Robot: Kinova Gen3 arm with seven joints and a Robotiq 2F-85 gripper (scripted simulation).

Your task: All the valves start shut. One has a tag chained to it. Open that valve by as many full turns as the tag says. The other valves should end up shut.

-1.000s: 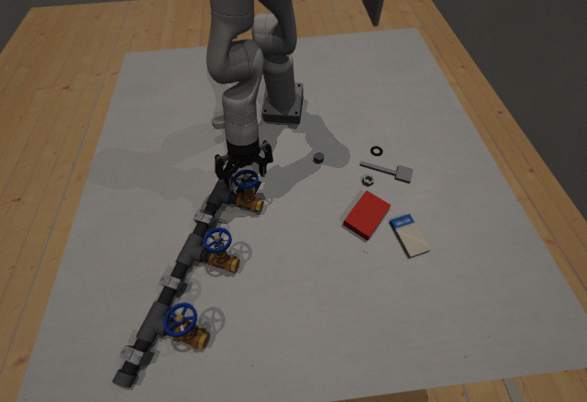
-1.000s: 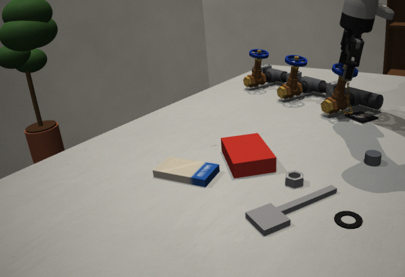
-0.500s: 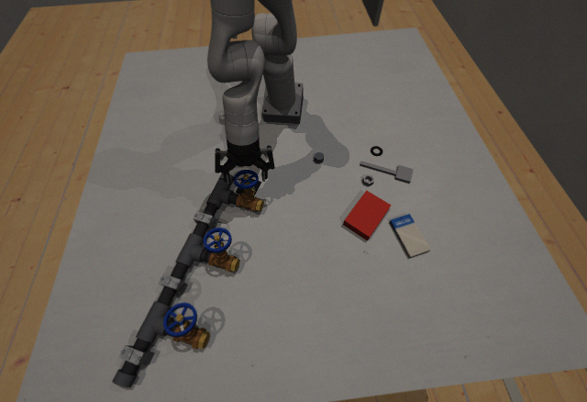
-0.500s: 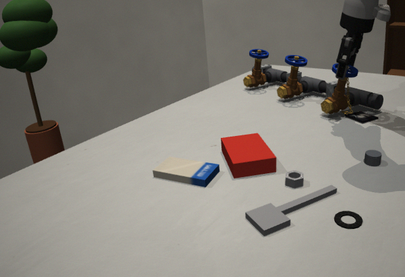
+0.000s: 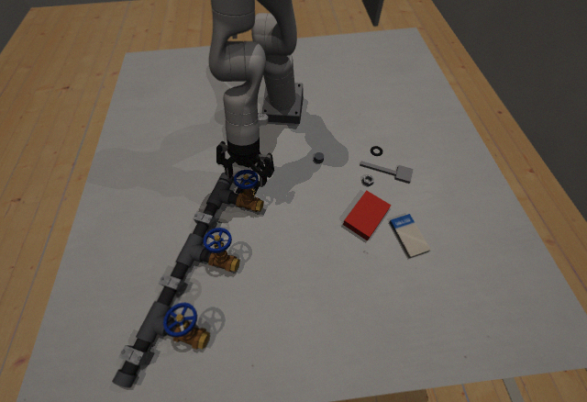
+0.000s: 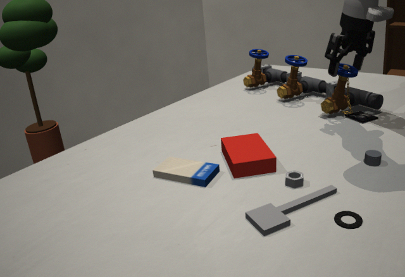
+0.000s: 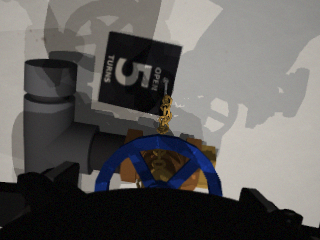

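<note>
Right now the black tag is 12 cm below my hand and 4 cm behind it. The rest, counted from my hand: red block (31 cm to the left, 13 cm ahead, 11 cm below); small grey cylinder (23 cm to the left, 11 cm below, 10 cm behind); grey paddle-shaped tool (44 cm to the left, 12 cm below).
</note>
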